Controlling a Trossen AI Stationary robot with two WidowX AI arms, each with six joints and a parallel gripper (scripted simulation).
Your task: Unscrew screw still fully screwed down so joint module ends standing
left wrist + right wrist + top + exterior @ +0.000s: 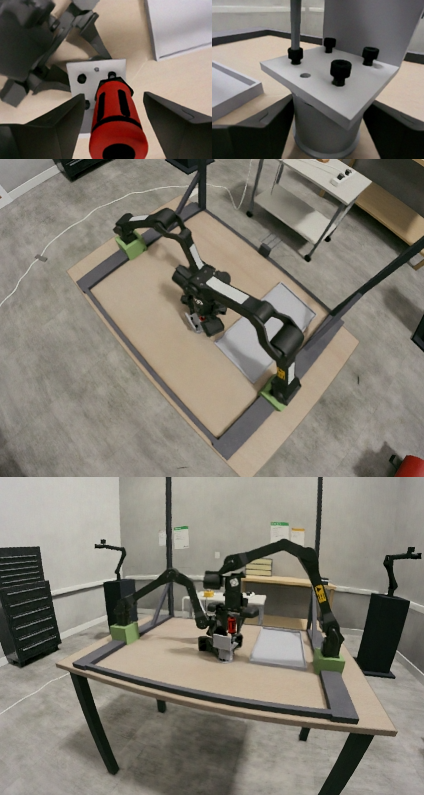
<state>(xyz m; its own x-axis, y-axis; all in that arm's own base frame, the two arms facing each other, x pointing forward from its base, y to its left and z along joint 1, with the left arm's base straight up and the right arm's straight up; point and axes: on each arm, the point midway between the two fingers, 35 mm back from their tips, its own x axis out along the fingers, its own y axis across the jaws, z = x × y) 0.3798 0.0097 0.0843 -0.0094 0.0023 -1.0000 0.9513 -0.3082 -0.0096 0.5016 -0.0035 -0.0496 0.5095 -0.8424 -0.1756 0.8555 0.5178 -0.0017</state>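
Now: left hand 20 mm above the red screwdriver. The rest, counted from my left hand: black screw (80 mm below, 30 mm to the right, 10 mm behind); then grey joint module (120 mm below, 20 mm to the right); then light grey bracket (80 mm below, 20 mm to the right, 10 mm ahead).
Now: right hand 20 mm short of the grey joint module, 20 mm to the right of it and 10 mm above it. Also, from my right hand: black screw (30 mm above); red screwdriver (10 mm ahead, 30 mm to the left, 90 mm above); light grey bracket (20 mm ahead, 10 mm to the left, 40 mm above).
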